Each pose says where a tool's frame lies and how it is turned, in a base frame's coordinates. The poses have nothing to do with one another.
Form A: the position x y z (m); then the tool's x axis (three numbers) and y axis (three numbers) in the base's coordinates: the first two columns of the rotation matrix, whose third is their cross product.
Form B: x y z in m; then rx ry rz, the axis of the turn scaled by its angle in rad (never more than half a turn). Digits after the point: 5 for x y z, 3 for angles.
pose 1, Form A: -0.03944 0.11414 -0.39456 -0.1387 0.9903 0.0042 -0.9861 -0.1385 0.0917
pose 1, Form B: -0.03944 0.11414 -0.39456 0.072 0.075 1.709
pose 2, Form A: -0.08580 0.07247 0.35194 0.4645 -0.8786 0.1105 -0.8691 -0.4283 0.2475
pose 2, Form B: -0.08580 0.07247 0.35194 2.447 -1.498 -0.051
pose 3, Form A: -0.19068 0.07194 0.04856 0.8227 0.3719 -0.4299 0.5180 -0.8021 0.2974
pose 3, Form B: -0.19068 0.07194 0.04856 2.599 0.665 -0.496
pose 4, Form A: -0.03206 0.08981 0.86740 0.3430 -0.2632 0.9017 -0.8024 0.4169 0.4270
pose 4, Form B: -0.03206 0.08981 0.86740 1.132 -1.214 0.471
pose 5, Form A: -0.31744 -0.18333 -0.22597 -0.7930 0.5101 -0.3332 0.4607 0.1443 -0.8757
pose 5, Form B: -0.31744 -0.18333 -0.22597 -0.995 -2.343 1.766
